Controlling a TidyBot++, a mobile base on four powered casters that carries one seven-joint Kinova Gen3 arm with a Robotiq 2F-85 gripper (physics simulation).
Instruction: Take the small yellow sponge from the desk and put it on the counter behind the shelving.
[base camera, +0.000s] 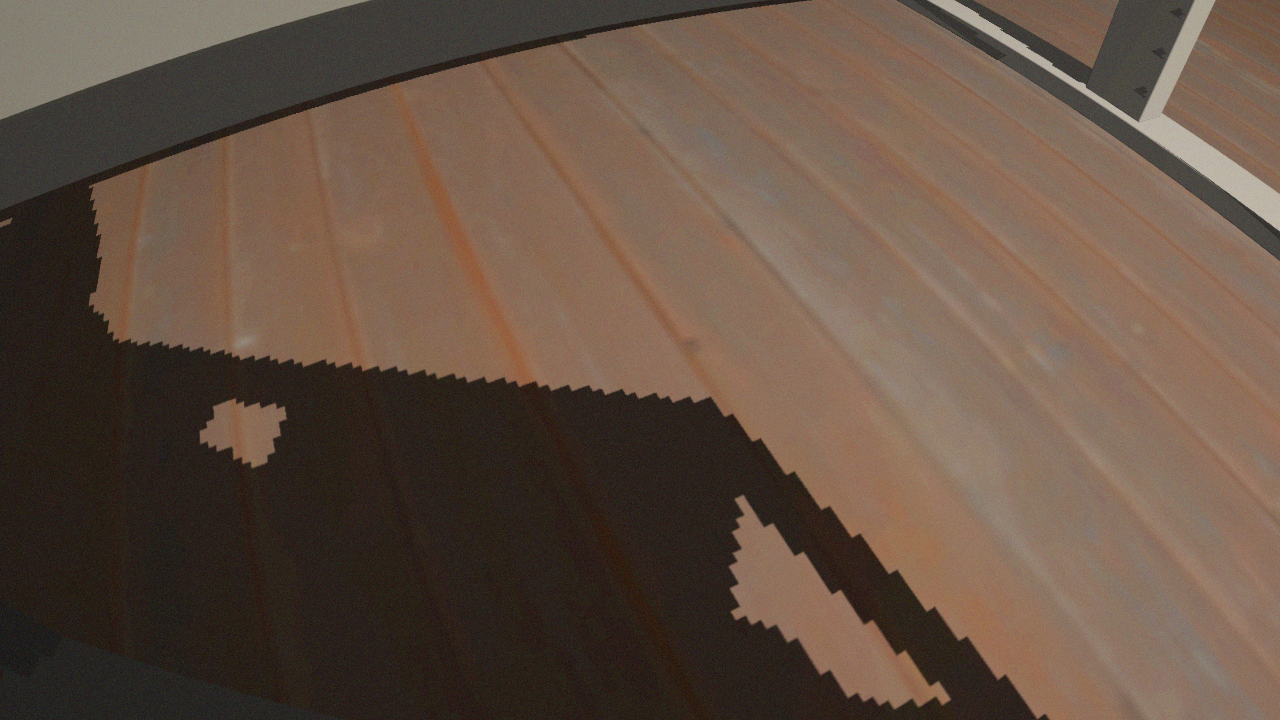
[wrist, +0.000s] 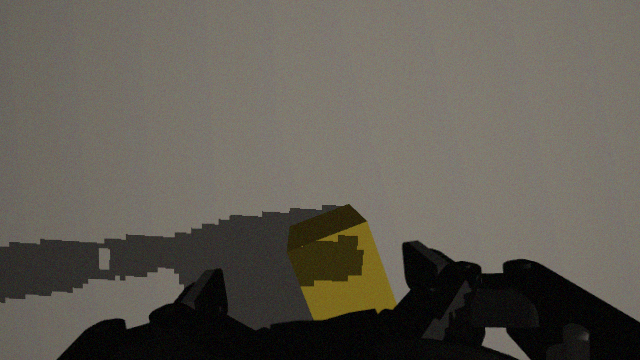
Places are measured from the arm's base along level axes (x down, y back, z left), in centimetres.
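Pixels of known places: gripper, fingertip midpoint: (wrist: 315, 275).
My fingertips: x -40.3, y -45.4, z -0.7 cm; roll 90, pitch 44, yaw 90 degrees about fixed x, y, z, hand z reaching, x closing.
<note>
For each thing: its top centre in the pictures, then the offset to it from my fingertips. "spot": a spot on its surface instead. Level surfaces: height alone.
- yellow sponge, middle of its top: (wrist: 358, 320) dz +1.2, dx +1.7, dy +3.9 cm
- grey desk top, its level: dx +7.9 cm
- plank floor, its level: dx +80.0 cm
- dark band, surface spot: (base camera: 223, 80) spot: dz +51.0, dx +74.7, dy -24.7 cm
The yellow sponge (wrist: 360, 290) lies on the grey desk top (wrist: 310, 110) in the wrist view, low and a little right of the middle. My gripper (wrist: 315, 275) is open, with one finger on each side of the sponge in the picture. The sponge stands nearer the right finger, with a gap between them. Its lower end is hidden behind the gripper body. A finger's shadow falls on the sponge's upper part. The sponge and the gripper do not show in the base camera view. The counter does not show in either view.
The base camera view shows a plank floor (base camera: 626, 223) with a large dark shadow at the lower left. A dark band (base camera: 223, 80) runs along the wall's foot at the upper left. A white-and-grey frame with an upright post (base camera: 1163, 67) stands at the upper right.
</note>
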